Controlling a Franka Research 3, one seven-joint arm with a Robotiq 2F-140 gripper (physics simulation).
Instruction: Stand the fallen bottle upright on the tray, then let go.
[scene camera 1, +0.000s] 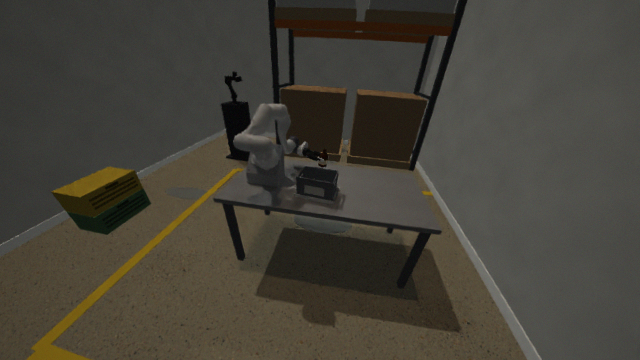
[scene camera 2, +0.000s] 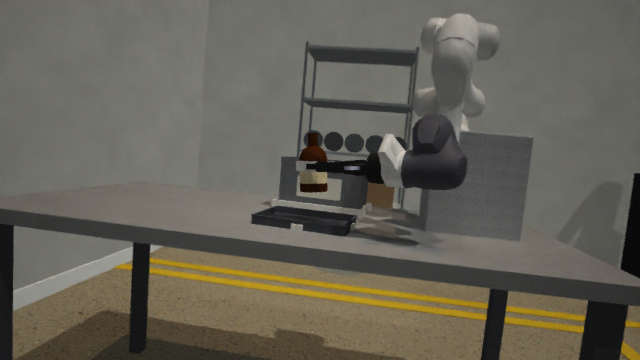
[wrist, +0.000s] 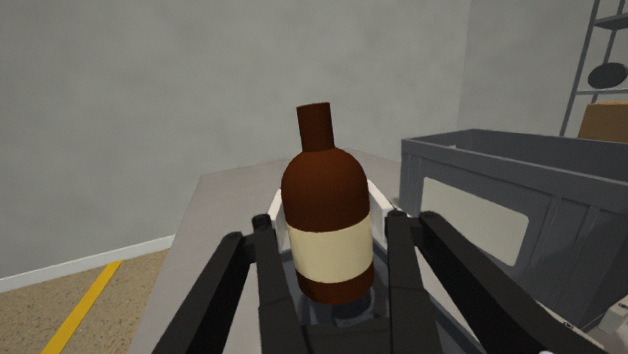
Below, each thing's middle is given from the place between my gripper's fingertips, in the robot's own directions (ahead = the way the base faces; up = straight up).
I see the brown bottle (scene camera 2: 309, 181) 30 mm behind my hand, 10 mm to the left of it and 10 mm above it.
